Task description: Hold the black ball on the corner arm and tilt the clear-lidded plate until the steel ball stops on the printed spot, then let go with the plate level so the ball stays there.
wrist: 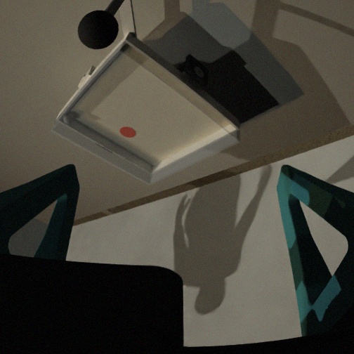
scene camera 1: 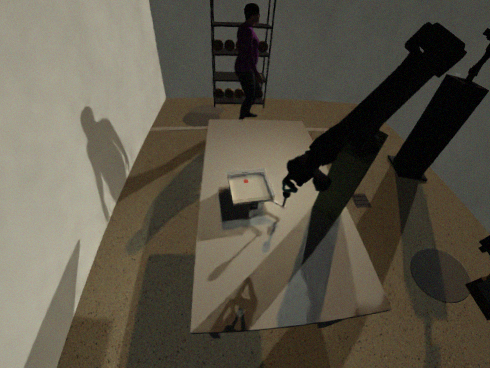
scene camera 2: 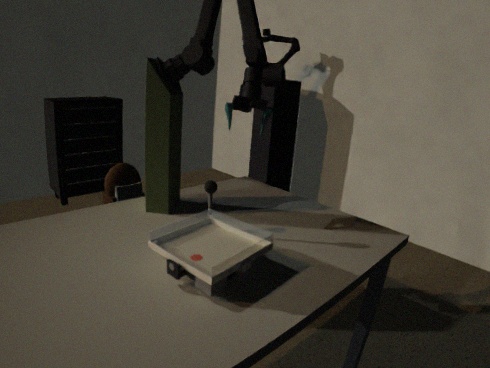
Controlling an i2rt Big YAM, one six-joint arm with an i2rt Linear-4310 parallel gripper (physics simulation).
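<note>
The clear-lidded plate (scene camera 1: pixel 255 192) (scene camera 2: pixel 220 240) (wrist: pixel 150 110) stands raised on a dark mount; its exact tilt is hard to tell. The red printed spot (scene camera 1: pixel 246 181) (scene camera 2: pixel 196 257) (wrist: pixel 128 132) lies near one edge. A small grey round thing, apparently the steel ball (wrist: pixel 71 116), sits in the plate's left corner in the wrist view, away from the spot. The black ball (scene camera 1: pixel 286 194) (scene camera 2: pixel 210 187) (wrist: pixel 98 29) stands on its thin corner arm, held by nothing. My gripper (scene camera 2: pixel 245 131) (wrist: pixel 177 175) is open and empty, above and to one side of the black ball.
The table (scene camera 1: pixel 240 145) (scene camera 2: pixel 75 285) carries the plate. A green post (scene camera 2: pixel 162 150) rises behind the plate with my arm mounted on top. A dark pillar (scene camera 1: pixel 440 125) (scene camera 2: pixel 284 135) stands beyond the table. A person (scene camera 1: pixel 247 55) stands by the shelf rack (scene camera 1: pixel 213 65) past the far edge.
</note>
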